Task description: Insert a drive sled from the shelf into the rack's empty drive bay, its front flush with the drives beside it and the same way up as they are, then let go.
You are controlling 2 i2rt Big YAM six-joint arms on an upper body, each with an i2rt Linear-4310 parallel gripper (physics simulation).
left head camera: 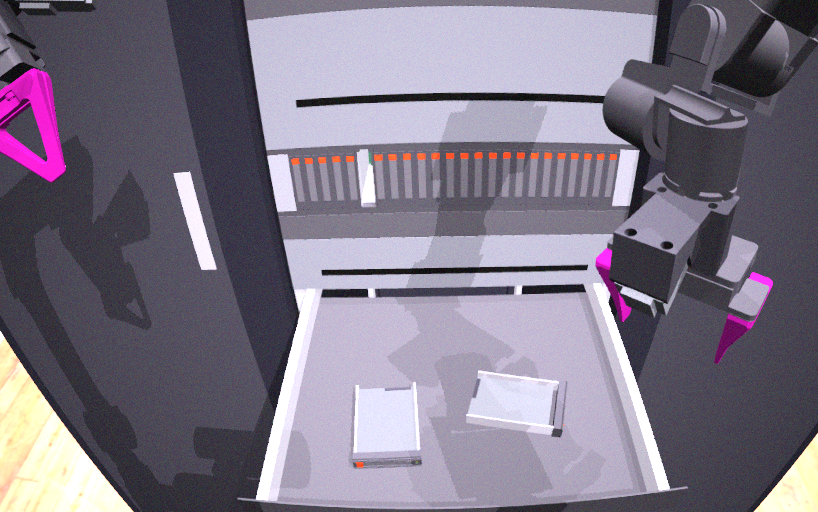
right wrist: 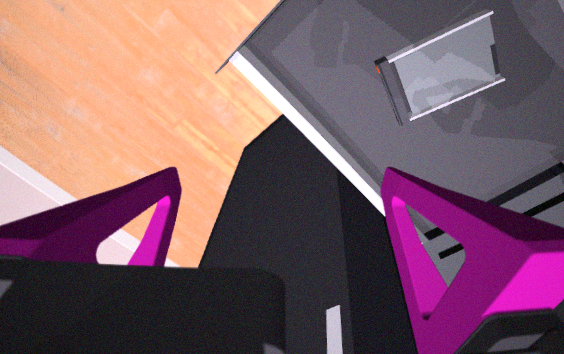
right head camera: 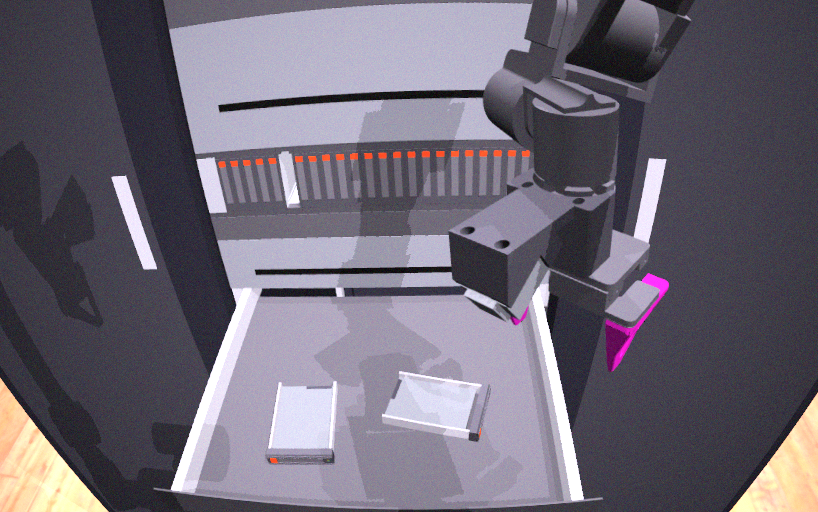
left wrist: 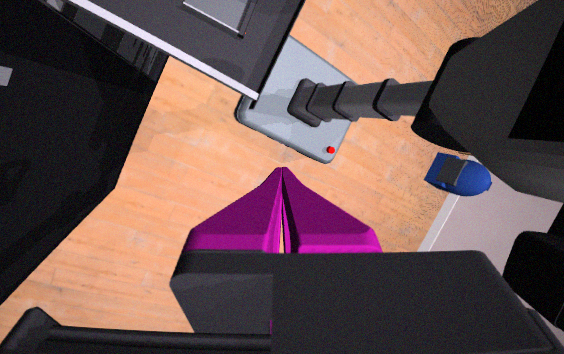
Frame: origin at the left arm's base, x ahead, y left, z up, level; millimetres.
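Seen in the pictures: left gripper, between the fingertips: (left head camera: pixel 58 177) (left wrist: pixel 281 177); right gripper, between the fingertips: (left head camera: pixel 670 338) (right wrist: pixel 281 178) (right head camera: pixel 565 343).
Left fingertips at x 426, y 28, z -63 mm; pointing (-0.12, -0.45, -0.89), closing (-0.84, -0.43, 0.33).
Note:
A point is followed by its place in that frame.
One drive sled (left head camera: pixel 386 419) @(x 524, y -185, z -455 mm) (right head camera: pixel 304 416) @(x 525, y -185, z -454 mm) lies flat at the left on the pulled-out shelf (left head camera: pixel 338 338) @(x 674, y -107, z -462 mm) (right head camera: pixel 271 338) @(x 671, y -109, z -462 mm), its front toward the bottom of the picture. A second sled (left head camera: pixel 514 401) @(x 548, y -343, z -455 mm) (right head camera: pixel 433 403) @(x 548, y -343, z -454 mm) (right wrist: pixel 447 67) @(x 547, y -340, z -455 mm) lies flat to its right, its front turned to the right in the head views. The empty bay (left head camera: pixel 366 178) (right head camera: pixel 289 181) shows as a bright gap in the row of upright drives (left head camera: pixel 482 178) @(x 739, y -309, z -247 mm) (right head camera: pixel 398 176) @(x 738, y -303, z -245 mm). My right gripper (left head camera: pixel 670 341) @(x 439, y -454, z -245 mm) (right wrist: pixel 281 178) @(x 439, y -454, z -245 mm) is open and empty, beyond the shelf's right side wall. My left gripper (left wrist: pixel 281 177) @(x 426, y 28, z -63 mm) is shut and empty at the far left, over the floor.
Dark cabinet sides (left head camera: pixel 223 181) @(x 720, y 26, z -227 mm) (right head camera: pixel 712 241) @(x 719, y -757, z -338 mm) flank the rack. White walls (left head camera: pixel 633 386) @(x 539, y -494, z -430 mm) (right head camera: pixel 558 392) @(x 538, y -494, z -429 mm) edge the shelf. In the left wrist view, the robot's grey base (left wrist: pixel 280 120) @(x 70, y -131, z -1208 mm) stands under the shelf corner, with a blue object (left wrist: pixel 467 177) on the right.

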